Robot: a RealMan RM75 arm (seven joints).
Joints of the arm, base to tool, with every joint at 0 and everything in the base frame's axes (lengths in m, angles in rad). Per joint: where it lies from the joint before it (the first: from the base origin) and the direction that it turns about. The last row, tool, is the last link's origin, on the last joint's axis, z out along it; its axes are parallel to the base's.
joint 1: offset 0 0 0.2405 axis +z
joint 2: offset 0 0 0 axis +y
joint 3: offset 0 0 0.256 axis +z
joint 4: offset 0 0 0 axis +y
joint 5: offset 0 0 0.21 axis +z
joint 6: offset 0 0 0 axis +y
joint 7: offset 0 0 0.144 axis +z
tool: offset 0 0 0
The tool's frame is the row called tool.
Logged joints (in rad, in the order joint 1, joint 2, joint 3, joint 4, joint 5, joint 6, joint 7), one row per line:
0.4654, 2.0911, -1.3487, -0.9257, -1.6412, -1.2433, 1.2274
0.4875, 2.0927, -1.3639, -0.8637, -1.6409, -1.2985, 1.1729
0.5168, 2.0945, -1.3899, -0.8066, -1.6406, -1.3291, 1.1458
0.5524, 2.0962, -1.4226, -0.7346, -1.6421, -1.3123, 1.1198
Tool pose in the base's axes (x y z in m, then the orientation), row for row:
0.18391, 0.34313, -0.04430, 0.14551, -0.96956, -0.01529, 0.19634
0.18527, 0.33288, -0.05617, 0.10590, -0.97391, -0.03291, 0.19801
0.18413, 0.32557, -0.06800, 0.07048, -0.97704, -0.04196, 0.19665
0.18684, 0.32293, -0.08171, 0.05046, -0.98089, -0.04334, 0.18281
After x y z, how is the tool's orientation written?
As a quaternion, w x y z.
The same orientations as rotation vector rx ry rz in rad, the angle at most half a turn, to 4 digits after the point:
-2.7925, -0.0440, 0.5655
-2.8691, -0.0970, 0.5833
-2.9389, -0.1262, 0.5915
-2.9863, -0.1319, 0.5566

